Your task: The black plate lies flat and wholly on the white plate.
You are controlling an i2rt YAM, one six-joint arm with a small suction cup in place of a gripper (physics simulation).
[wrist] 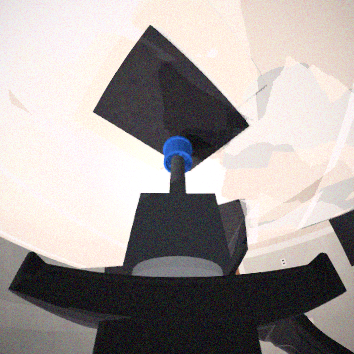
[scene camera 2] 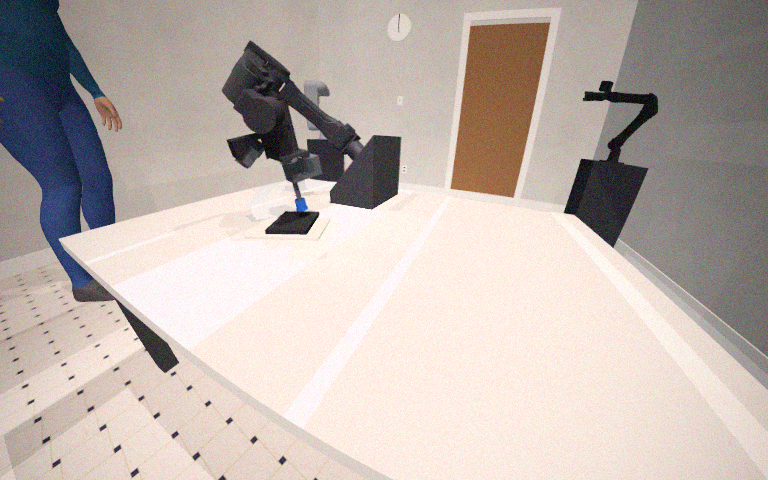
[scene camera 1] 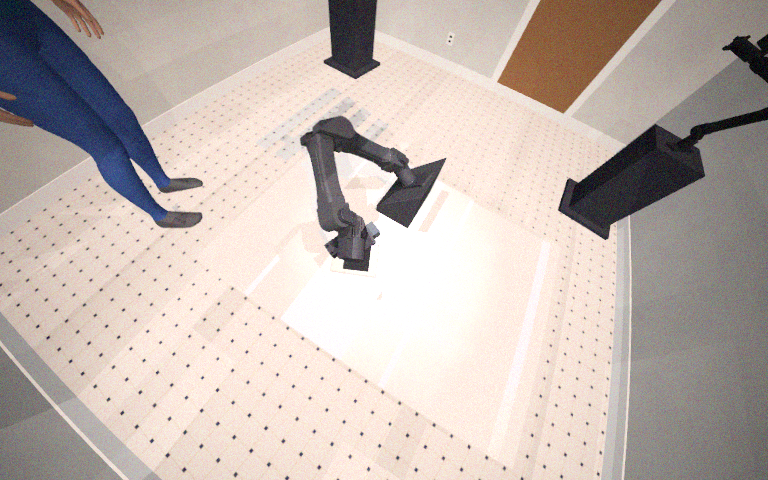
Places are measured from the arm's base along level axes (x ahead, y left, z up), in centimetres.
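Where they show: hand at its tool point: [wrist: 177, 148] [scene camera 2: 302, 208]; arm's base at its link origin: [scene camera 2: 366, 162] [scene camera 1: 410, 183].
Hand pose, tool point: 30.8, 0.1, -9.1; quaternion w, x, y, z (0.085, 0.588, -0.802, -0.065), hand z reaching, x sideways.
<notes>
Things, the pixels of their centre, and the offset from my tool point, as dx, dy, dz. "*": a spot on its surface instead.
- black plate at the middle of its body: [wrist: 174, 113] [scene camera 2: 294, 221] [scene camera 1: 357, 252] +2.4, -0.6, -2.8
- white plate at a spot on its surface: [wrist: 105, 70] * +8.7, +4.1, -3.4
The black plate [scene camera 2: 291, 223] [wrist: 147, 91] is a dark square. It lies flat on the white plate [scene camera 2: 320, 230] [wrist: 105, 70], whose pale rim shows around it on the table's far left part. My suction cup [scene camera 2: 301, 205] [wrist: 178, 149] is blue. It stands just over the black plate's corner nearest the arm, with a small gap visible in scene camera 2, and holds nothing. In scene camera 1 the arm's wrist hides both plates.
The arm's dark wedge base [scene camera 2: 369, 172] [scene camera 1: 407, 196] stands just behind the plates. A black pedestal [scene camera 2: 606, 198] [scene camera 1: 627, 180] with a second arm stands off the table's right side, and another pedestal [scene camera 1: 352, 35] at the back. A person in blue [scene camera 2: 84, 154] [scene camera 1: 105, 129] stands at the left.
</notes>
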